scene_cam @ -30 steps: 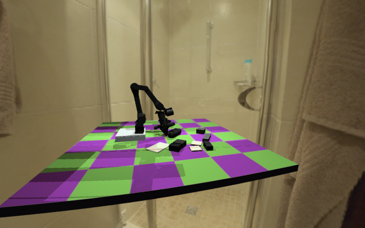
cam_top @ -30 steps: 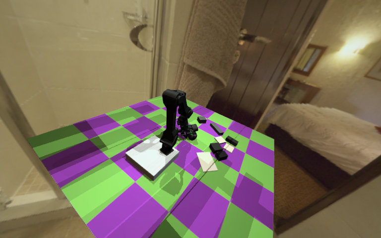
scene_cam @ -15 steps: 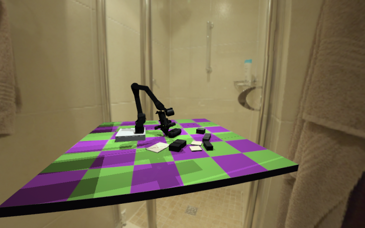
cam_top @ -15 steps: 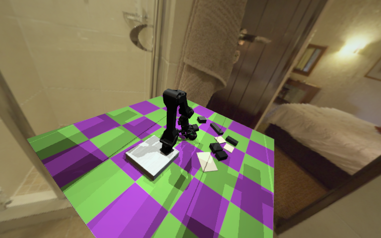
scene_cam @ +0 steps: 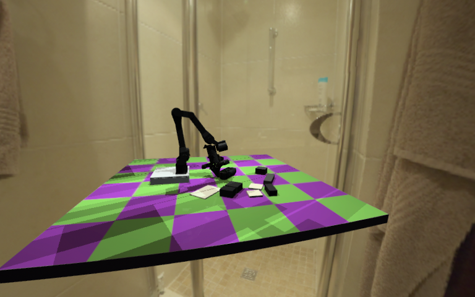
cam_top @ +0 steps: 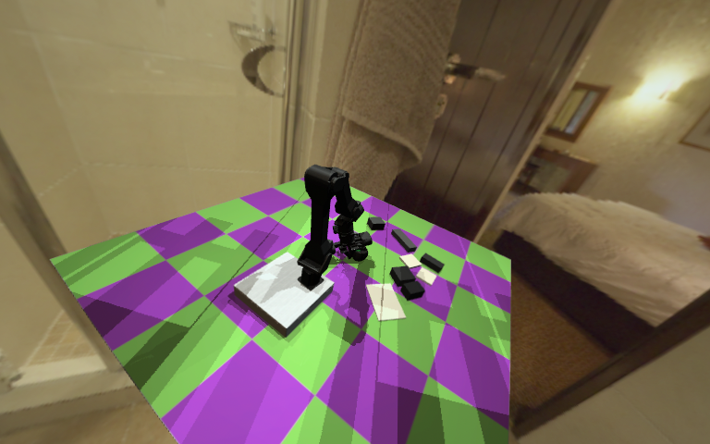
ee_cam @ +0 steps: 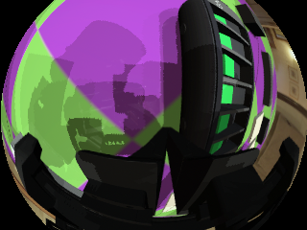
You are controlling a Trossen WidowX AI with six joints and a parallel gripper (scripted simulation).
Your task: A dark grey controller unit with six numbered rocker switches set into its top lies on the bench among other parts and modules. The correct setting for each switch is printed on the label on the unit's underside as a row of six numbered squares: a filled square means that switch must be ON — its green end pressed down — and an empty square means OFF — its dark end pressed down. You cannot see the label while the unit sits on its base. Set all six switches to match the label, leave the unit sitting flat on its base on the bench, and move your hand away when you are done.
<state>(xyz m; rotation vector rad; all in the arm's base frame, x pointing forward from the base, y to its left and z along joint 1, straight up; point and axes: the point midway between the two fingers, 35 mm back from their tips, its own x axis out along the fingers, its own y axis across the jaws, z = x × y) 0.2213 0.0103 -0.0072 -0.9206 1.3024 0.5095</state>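
Right now the small dark block is 310 mm ahead of my gripper tip, 70 mm to the left of it and 20 mm above it. Also, from my gripper tip: white card (220 mm to the right, 70 mm behind); then long dark bar (310 mm ahead, 100 mm to the right, 10 mm above).
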